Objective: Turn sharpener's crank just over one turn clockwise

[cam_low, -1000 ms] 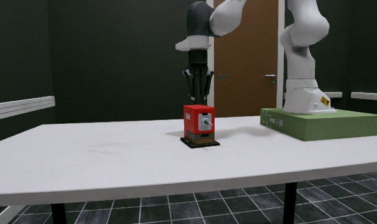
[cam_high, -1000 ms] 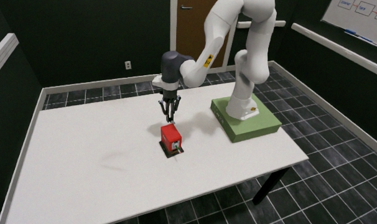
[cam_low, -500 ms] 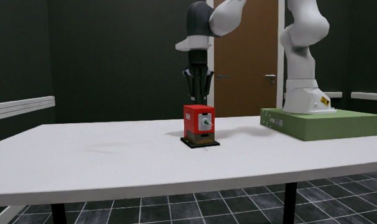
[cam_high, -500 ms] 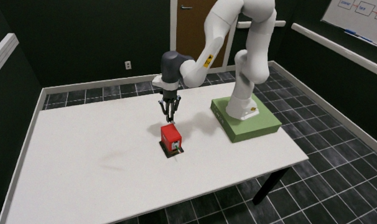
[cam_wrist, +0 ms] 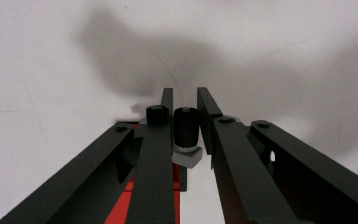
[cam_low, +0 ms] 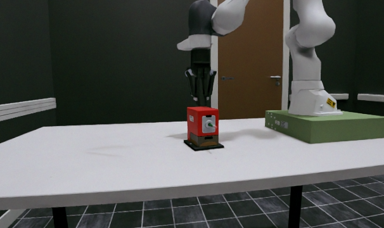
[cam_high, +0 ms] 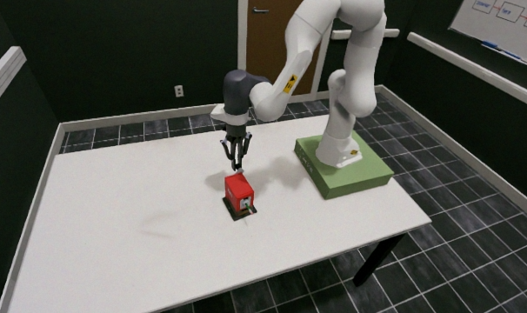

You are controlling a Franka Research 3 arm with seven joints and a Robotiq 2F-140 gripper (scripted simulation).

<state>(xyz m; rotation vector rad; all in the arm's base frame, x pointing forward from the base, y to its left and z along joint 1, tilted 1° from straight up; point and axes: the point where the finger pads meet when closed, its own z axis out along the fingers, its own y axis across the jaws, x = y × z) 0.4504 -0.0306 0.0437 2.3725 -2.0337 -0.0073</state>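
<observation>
The crank lies 30 mm to the left of my hand, 20 mm below it and 10 mm ahead of it. Round my hand: black knob: 20 mm to the left, 10 mm below.
</observation>
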